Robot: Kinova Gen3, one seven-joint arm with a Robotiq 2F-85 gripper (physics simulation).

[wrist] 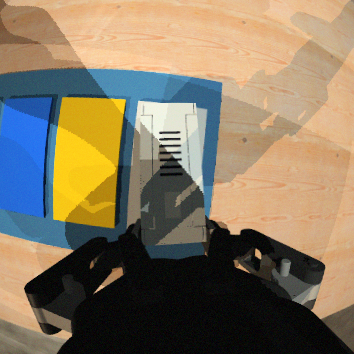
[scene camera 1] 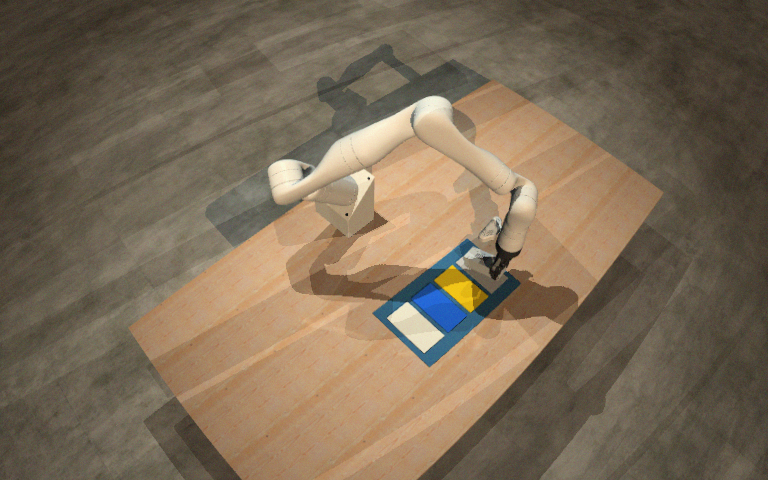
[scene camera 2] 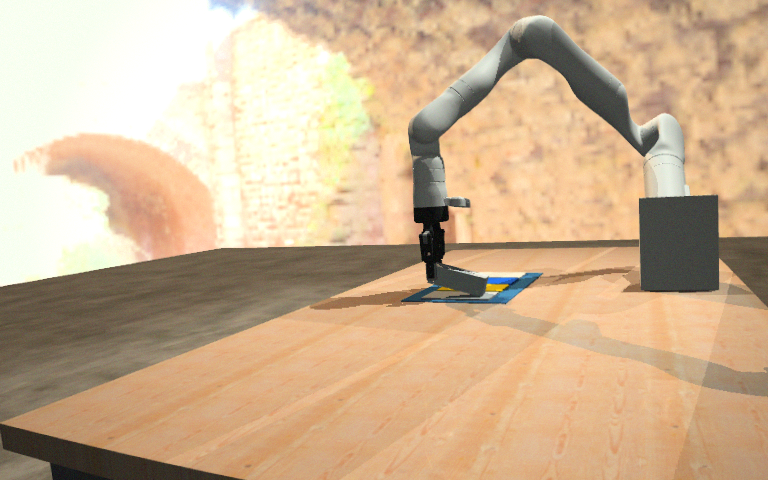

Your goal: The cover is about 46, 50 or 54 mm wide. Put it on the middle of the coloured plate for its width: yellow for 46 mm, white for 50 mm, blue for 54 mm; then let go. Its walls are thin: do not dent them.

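Frame: origin at the arm's base, x back, y right, z up, level; centimetres.
Seen in the pictures: gripper, fingertip midpoint: (wrist: 171,226) (scene camera 1: 499,272) (scene camera 2: 434,278); arm's base at its link origin: (scene camera 1: 345,191) (scene camera 2: 668,224).
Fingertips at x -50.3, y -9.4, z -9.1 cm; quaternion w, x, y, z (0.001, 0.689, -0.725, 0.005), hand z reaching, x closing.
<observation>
Pixels of each thing's top centre, then the offset from my fingertips to it. "pt": a spot on its surface instead. Level surfaces: height alone.
- pale grey cover at its top centre: (wrist: 172,174) (scene camera 2: 457,262) (scene camera 1: 487,256) dx +5.2, dy -0.3, dz +3.4 cm
- pale end plate at a spot on its surface: (wrist: 201,132) pt dx +9.2, dy -4.4, dz -3.6 cm
- yellow plate at its top centre: (wrist: 84,161) (scene camera 2: 473,287) (scene camera 1: 461,288) dx +7.1, dy +9.4, dz -3.6 cm
- blue plate at its top centre: (wrist: 19,155) (scene camera 1: 439,307) dx +8.8, dy +18.7, dz -3.6 cm
- white plate at its top centre: (scene camera 2: 494,274) (scene camera 1: 415,326) dx +10.5, dy +28.0, dz -3.6 cm
- wooden table at its surface level: dz -4.2 cm
The pale grey cover (scene camera 1: 482,270) (scene camera 2: 461,280) (wrist: 170,192), with several dark slots on top, is tilted: its end at the fingers is raised and its far end is low, at the pale end plate (scene camera 2: 438,295) (wrist: 201,132). My gripper (scene camera 1: 495,277) (scene camera 2: 431,277) (wrist: 171,226) is shut on the cover's side walls near the raised end. No dent shows. The yellow plate (scene camera 1: 457,284) (scene camera 2: 498,287) (wrist: 87,165) is beside the end plate, then the blue plate (scene camera 1: 438,308) (wrist: 25,155), then the white plate (scene camera 1: 416,328) at the other end. The cover's width cannot be read.
The plates are on a dark blue board (scene camera 1: 430,359) (scene camera 2: 523,285) (wrist: 212,150) on the wooden table (scene camera 1: 317,384) (scene camera 2: 339,367). The arm's base block (scene camera 1: 345,217) (scene camera 2: 678,243) stands behind the board. Shadows of the arm cross the board and cover.
</observation>
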